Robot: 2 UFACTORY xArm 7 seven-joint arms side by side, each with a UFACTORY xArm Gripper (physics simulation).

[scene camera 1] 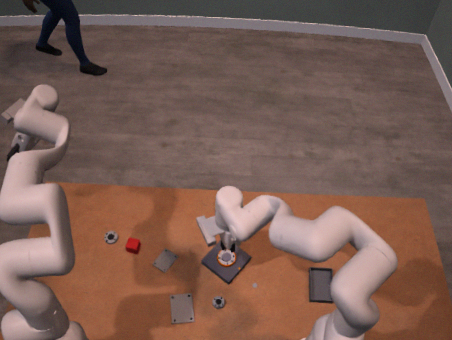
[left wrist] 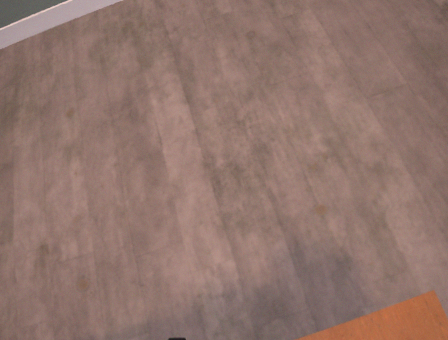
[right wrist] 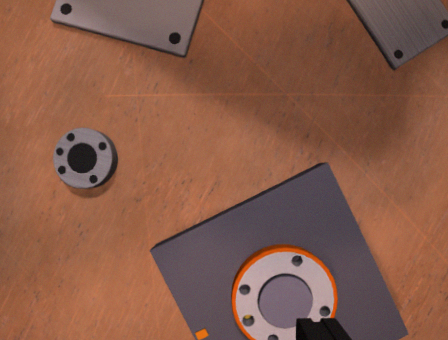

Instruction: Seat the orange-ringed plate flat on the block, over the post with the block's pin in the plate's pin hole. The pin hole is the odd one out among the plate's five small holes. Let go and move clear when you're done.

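The orange-ringed plate lies on the dark block and looks flat. The post fills its centre hole. Of its five small holes, the odd, closer-spaced one at the lower left in the right wrist view shows a bit of yellow, the pin. My right gripper is shut and empty; its fingertips are together over the plate's lower-right edge in the right wrist view, and their height is hard to judge. My left gripper is open, far from the block, beyond the table's left back corner.
Two grey round flanges, a red cube and two flat grey plates lie left of and in front of the block. A small grey disc and a dark tray lie to its right. A person stands behind.
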